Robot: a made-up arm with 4 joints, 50 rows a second.
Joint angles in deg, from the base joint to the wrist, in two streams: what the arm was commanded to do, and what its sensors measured. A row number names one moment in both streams.
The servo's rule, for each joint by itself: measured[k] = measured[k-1] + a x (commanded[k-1-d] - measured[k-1]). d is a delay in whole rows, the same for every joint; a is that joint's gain. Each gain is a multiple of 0.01, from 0.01 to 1. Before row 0 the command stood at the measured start. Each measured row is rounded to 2 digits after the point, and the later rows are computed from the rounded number. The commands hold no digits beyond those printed.
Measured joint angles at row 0:
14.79, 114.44, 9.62, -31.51
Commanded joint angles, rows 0 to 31:
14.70, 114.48, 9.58, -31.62
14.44, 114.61, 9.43, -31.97
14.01, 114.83, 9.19, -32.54
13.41, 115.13, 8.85, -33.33
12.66, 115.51, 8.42, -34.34
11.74, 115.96, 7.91, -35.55
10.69, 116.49, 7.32, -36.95
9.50, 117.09, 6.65, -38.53
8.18, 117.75, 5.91, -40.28
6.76, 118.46, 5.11, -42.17
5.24, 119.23, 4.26, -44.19
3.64, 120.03, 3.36, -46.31
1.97, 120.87, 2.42, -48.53
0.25, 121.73, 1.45, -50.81
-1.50, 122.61, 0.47, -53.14
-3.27, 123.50, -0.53, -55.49
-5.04, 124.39, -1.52, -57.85
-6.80, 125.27, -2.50, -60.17
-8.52, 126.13, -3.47, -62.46
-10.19, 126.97, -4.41, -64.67
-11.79, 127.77, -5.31, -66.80
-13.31, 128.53, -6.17, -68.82
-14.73, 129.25, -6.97, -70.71
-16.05, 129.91, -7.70, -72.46
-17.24, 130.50, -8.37, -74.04
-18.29, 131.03, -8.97, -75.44
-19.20, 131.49, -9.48, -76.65
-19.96, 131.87, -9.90, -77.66
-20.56, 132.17, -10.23, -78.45
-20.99, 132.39, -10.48, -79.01
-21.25, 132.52, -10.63, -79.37
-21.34, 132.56, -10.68, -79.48
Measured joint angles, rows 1 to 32:
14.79, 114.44, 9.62, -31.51
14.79, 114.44, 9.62, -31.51
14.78, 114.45, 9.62, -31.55
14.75, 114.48, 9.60, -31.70
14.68, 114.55, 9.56, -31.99
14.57, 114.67, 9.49, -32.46
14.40, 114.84, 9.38, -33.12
14.16, 115.06, 9.23, -33.97
13.85, 115.35, 9.04, -35.01
13.46, 115.70, 8.80, -36.24
12.98, 116.11, 8.51, -37.65
12.42, 116.58, 8.17, -39.23
11.77, 117.11, 7.78, -40.97
11.04, 117.69, 7.34, -42.84
10.22, 118.33, 6.85, -44.83
9.32, 119.01, 6.31, -46.92
8.35, 119.73, 5.73, -49.10
7.30, 120.48, 5.10, -51.34
6.19, 121.26, 4.44, -53.62
5.02, 122.06, 3.75, -55.91
3.80, 122.87, 3.03, -58.20
2.54, 123.69, 2.29, -60.46
1.25, 124.51, 1.53, -62.68
-0.06, 125.31, 0.76, -64.83
-1.38, 126.10, -0.01, -66.89
-2.70, 126.86, -0.78, -68.84
-4.01, 127.59, -1.54, -70.66
-5.30, 128.28, -2.28, -72.33
-6.55, 128.92, -3.00, -73.84
-7.76, 129.51, -3.69, -75.18
-8.91, 130.04, -4.34, -76.32
-10.00, 130.51, -4.95, -77.26
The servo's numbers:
d 2
a 0.09 0.20 0.10 0.35

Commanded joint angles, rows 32 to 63:
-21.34, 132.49, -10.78, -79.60
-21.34, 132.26, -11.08, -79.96
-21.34, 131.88, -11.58, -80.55
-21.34, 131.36, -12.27, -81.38
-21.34, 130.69, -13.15, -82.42
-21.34, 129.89, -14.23, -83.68
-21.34, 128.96, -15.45, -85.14
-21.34, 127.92, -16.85, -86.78
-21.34, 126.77, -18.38, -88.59
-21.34, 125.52, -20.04, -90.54
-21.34, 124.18, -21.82, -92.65
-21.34, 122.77, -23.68, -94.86
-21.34, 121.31, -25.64, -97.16
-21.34, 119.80, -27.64, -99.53
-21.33, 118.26, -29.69, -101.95
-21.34, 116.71, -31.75, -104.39
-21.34, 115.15, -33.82, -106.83
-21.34, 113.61, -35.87, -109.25
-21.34, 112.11, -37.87, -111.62
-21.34, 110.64, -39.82, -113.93
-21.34, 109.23, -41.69, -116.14
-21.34, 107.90, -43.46, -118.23
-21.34, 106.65, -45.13, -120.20
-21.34, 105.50, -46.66, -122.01
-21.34, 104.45, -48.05, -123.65
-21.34, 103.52, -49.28, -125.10
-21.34, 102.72, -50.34, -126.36
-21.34, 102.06, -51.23, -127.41
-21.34, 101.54, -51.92, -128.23
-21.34, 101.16, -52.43, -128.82
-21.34, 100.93, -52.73, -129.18
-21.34, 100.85, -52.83, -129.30
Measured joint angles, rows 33 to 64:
-11.01, 130.91, -5.52, -78.00
-11.94, 131.24, -6.04, -78.52
-12.79, 131.49, -6.51, -78.90
-13.56, 131.64, -6.97, -79.27
-14.26, 131.69, -7.43, -79.72
-14.90, 131.62, -7.91, -80.30
-15.48, 131.43, -8.43, -81.04
-16.01, 131.12, -9.01, -81.96
-16.49, 130.69, -9.65, -83.07
-16.93, 130.14, -10.37, -84.37
-17.33, 129.47, -11.17, -85.85
-17.69, 128.68, -12.06, -87.49
-18.02, 127.78, -13.04, -89.30
-18.32, 126.78, -14.10, -91.25
-18.59, 125.69, -15.25, -93.32
-18.84, 124.51, -16.49, -95.49
-19.06, 123.26, -17.81, -97.75
-19.27, 121.95, -19.20, -100.07
-19.46, 120.59, -20.66, -102.44
-19.63, 119.19, -22.18, -104.82
-19.78, 117.77, -23.75, -107.20
-19.92, 116.34, -25.36, -109.56
-20.05, 114.92, -26.99, -111.86
-20.17, 113.52, -28.64, -114.09
-20.28, 112.15, -30.29, -116.23
-20.38, 110.82, -31.93, -118.25
-20.47, 109.55, -33.54, -120.14
-20.55, 108.34, -35.11, -121.88
-20.62, 107.22, -36.63, -123.45
-20.68, 106.19, -38.09, -124.84
-20.74, 105.26, -39.47, -126.03
-20.79, 104.44, -40.77, -127.01

